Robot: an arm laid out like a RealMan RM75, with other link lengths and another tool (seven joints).
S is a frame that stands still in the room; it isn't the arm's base.
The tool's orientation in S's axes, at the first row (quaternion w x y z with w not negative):
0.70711 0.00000 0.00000 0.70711
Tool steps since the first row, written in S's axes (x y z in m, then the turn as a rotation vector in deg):
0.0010 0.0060 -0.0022 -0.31 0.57 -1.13
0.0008 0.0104 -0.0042 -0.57 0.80 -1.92
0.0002 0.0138 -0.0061 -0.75 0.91 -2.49
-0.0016 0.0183 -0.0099 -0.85 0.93 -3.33
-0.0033 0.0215 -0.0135 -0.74 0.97 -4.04
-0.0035 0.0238 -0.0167 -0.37 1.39 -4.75
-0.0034 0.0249 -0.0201 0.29 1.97 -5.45
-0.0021 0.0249 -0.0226 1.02 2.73 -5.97
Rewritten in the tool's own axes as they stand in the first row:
0.0060 -0.0010 -0.0022 0.57 0.31 -1.13
0.0104 -0.0008 -0.0042 0.80 0.57 -1.92
0.0138 -0.0002 -0.0061 0.91 0.75 -2.49
0.0183 0.0016 -0.0099 0.93 0.85 -3.33
0.0215 0.0033 -0.0135 0.97 0.74 -4.04
0.0238 0.0035 -0.0167 1.39 0.37 -4.75
0.0249 0.0034 -0.0201 1.97 -0.29 -5.45
0.0249 0.0021 -0.0226 2.73 -1.02 -5.97

